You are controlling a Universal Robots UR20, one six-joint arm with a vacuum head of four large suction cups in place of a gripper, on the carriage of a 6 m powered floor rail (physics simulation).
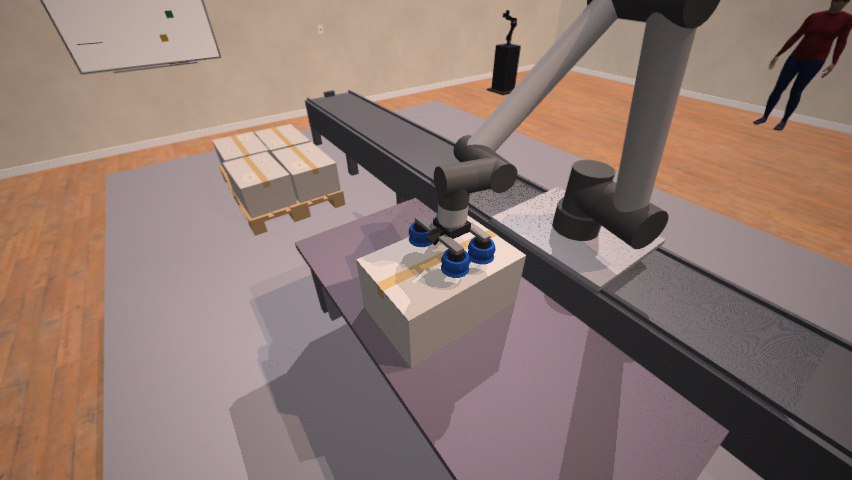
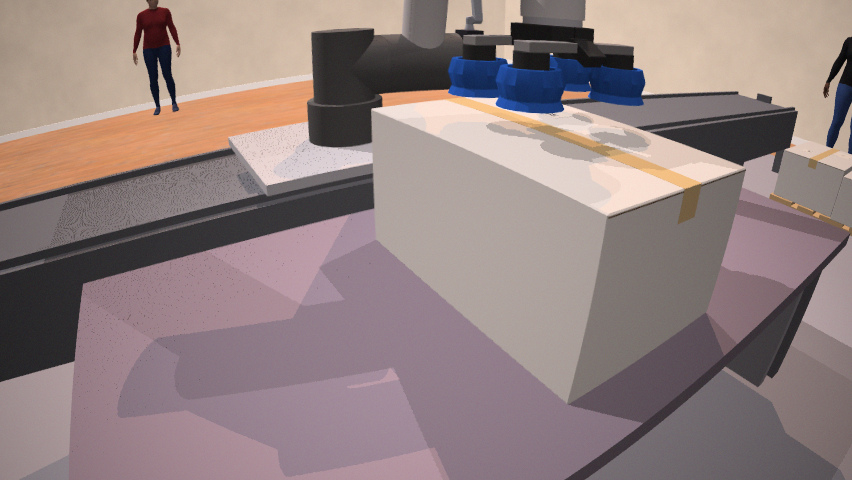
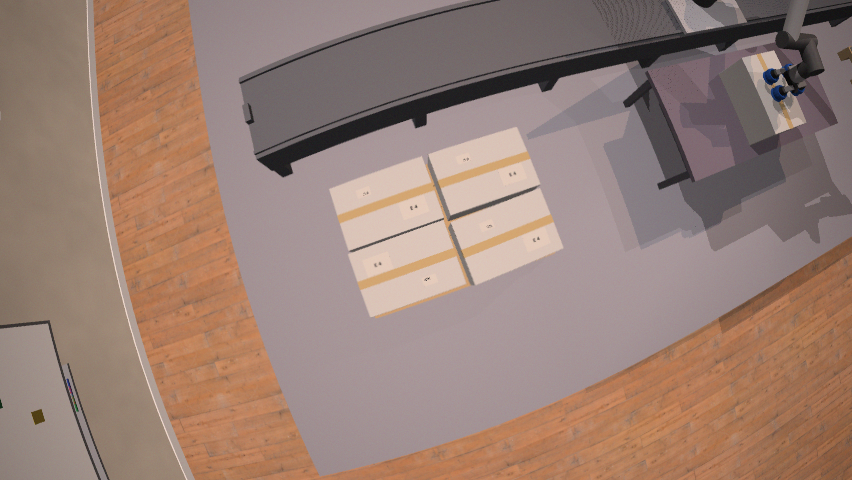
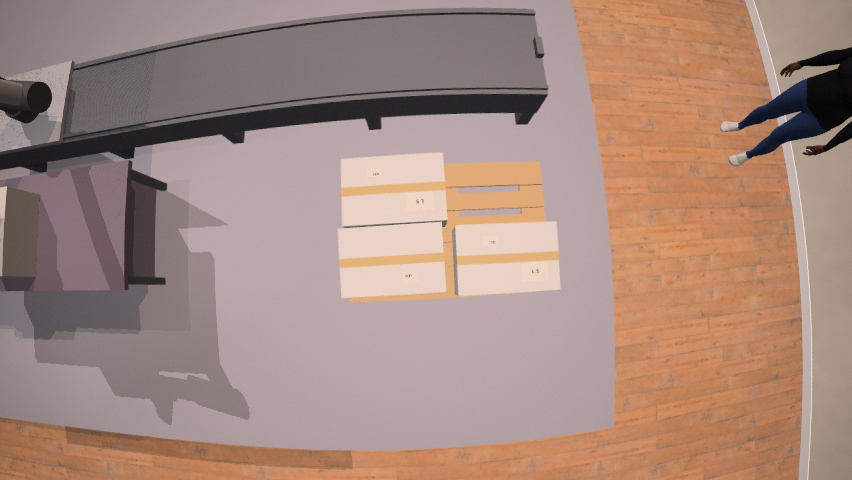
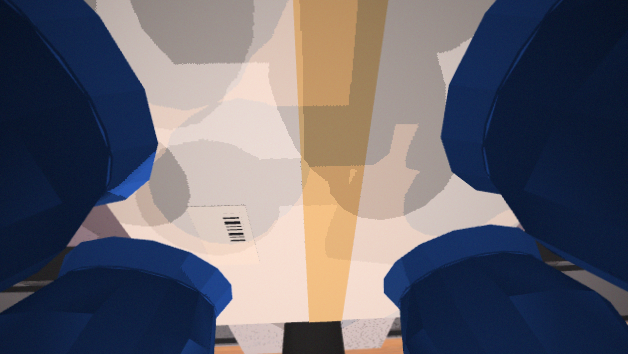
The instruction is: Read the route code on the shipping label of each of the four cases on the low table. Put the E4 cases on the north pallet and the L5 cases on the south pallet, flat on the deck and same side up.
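Seen in the pictures: hand, its tool point: [image 3: 781,83] [image 5: 305,217]; arm's base, origin of its link: [image 1: 575,227] [image 2: 345,136] [image 5: 312,325].
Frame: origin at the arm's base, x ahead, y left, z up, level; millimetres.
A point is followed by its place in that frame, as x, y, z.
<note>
One white taped case [image 1: 465,324] @[947, 168, 26] [image 2: 488,238] @[1012, -208, 123] [image 3: 750,110] @[989, -208, 104] [image 4: 20,232] @[924, 168, 106] [image 5: 280,295] @[723, 38, 237] stands on the low table [image 1: 536,387] @[887, 492, -40] [image 2: 238,280] @[661, -509, -40] [image 3: 685,113] @[855, -689, -40] [image 4: 113,208] @[799, 861, -39]. Its top label [image 5: 220,225] @[847, 79, 237] shows a barcode; I read no route code there. My suction gripper [image 1: 451,243] @[904, 1, 290] [image 2: 547,77] [image 3: 784,82] @[904, 1, 290] is open, just above the case top, with a small gap and cup shadows below. The north pallet [image 1: 299,211] [image 2: 804,208] bears several flat cases marked E4 [image 3: 387,178] @[670, -2696, -159]. The south pallet [image 4: 494,172] @[664, 3217, -426] bears three flat cases; two labels [image 4: 419,201] @[875, 2754, -148] [image 4: 535,271] @[1281, 3355, -146] look like L5, the third case [image 4: 387,241] @[1076, 2574, -175] shows no readable code.
The rail [image 1: 596,262] [image 2: 149,208] [image 3: 476,59] [image 4: 357,65] runs beside the table and both pallets. The arm's carriage [image 1: 596,262] @[165, 241, 0] [image 2: 286,160] @[129, -244, 0] stands beside the table. Bare deck shows at the south pallet's upper right. People stand near the walls.
</note>
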